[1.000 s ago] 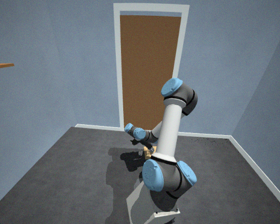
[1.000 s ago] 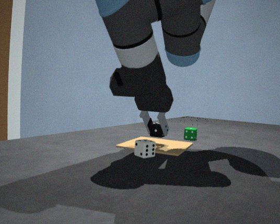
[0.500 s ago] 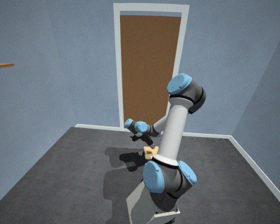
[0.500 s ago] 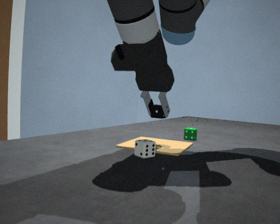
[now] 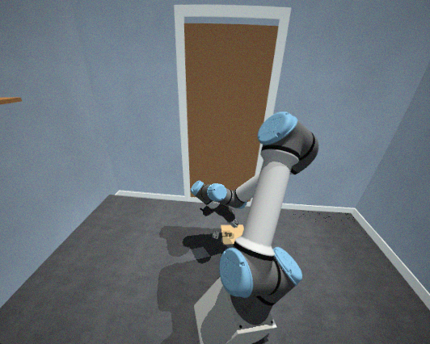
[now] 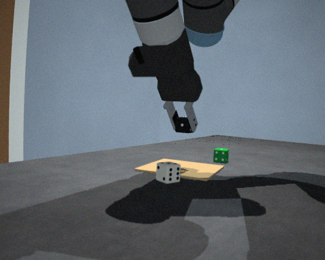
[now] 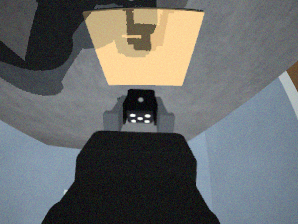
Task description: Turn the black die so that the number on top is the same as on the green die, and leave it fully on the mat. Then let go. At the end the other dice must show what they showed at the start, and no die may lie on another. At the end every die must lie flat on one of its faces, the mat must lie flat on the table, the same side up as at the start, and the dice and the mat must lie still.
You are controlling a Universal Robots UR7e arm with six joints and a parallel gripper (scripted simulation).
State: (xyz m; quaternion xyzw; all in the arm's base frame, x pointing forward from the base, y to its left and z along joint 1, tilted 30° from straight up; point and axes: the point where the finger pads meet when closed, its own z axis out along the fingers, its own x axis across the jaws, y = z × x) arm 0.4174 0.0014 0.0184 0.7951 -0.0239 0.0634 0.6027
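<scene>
The black die lies 1 cm to the right of my hand and 1 cm below it. Round my hand: white die 10 cm to the left, 8 cm below, 2 cm behind; tan mat 9 cm below, 1 cm to the right; green die 15 cm to the right, 8 cm below, 4 cm behind.
</scene>
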